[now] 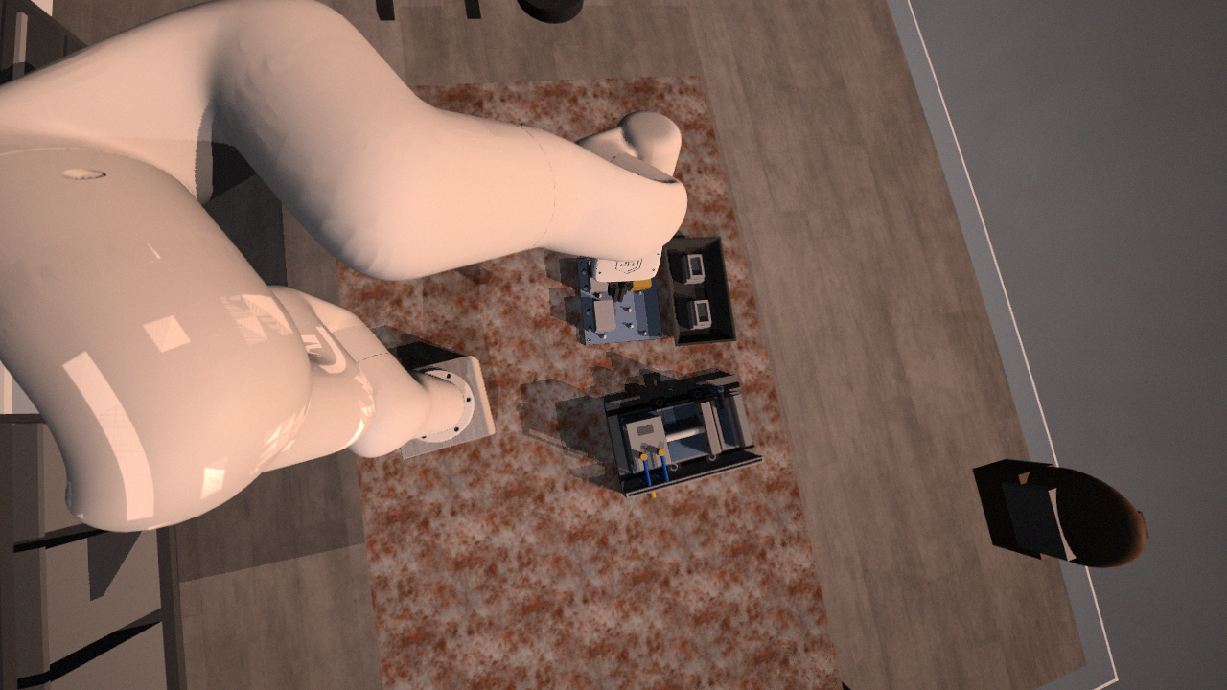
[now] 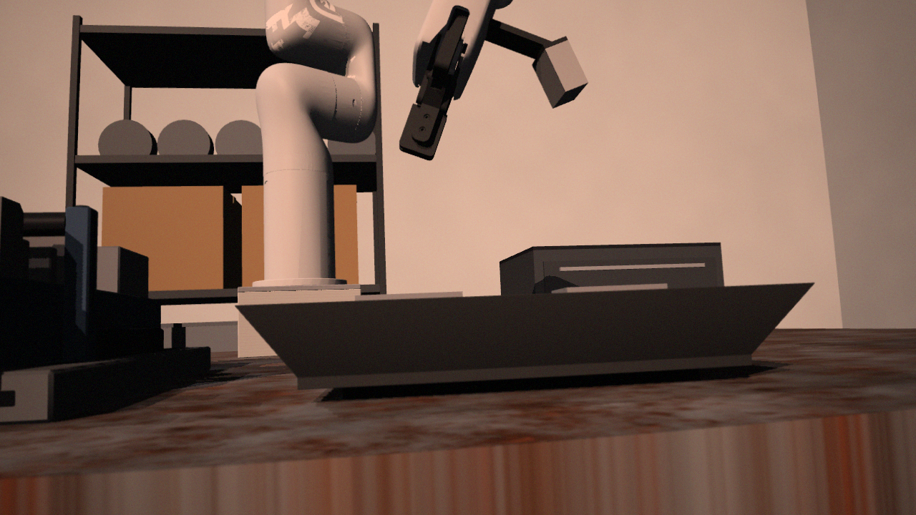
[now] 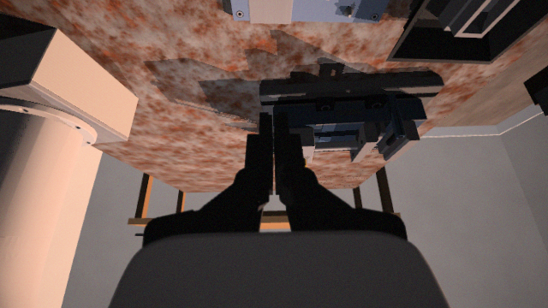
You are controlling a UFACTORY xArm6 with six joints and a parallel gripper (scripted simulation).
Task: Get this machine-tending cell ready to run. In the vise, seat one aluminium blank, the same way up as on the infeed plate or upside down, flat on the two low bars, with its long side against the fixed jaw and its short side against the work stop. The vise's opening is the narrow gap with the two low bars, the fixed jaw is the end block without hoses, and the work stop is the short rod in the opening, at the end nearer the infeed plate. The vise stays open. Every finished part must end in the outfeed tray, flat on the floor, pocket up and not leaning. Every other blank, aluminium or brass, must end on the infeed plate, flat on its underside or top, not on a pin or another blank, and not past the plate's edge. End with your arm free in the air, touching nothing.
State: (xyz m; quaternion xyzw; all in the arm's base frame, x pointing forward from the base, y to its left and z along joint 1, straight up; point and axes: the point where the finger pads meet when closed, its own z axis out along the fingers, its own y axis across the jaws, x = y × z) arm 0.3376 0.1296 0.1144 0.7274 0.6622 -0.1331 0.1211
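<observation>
Right now the brass blank is 170 mm below my hand, 90 mm ahead of it and 70 mm to the left of it. Also, from my hand: vise piston rod: 270 mm to the right, 120 mm below, 100 mm ahead; then vise body: 270 mm to the right, 160 mm below, 120 mm ahead.
</observation>
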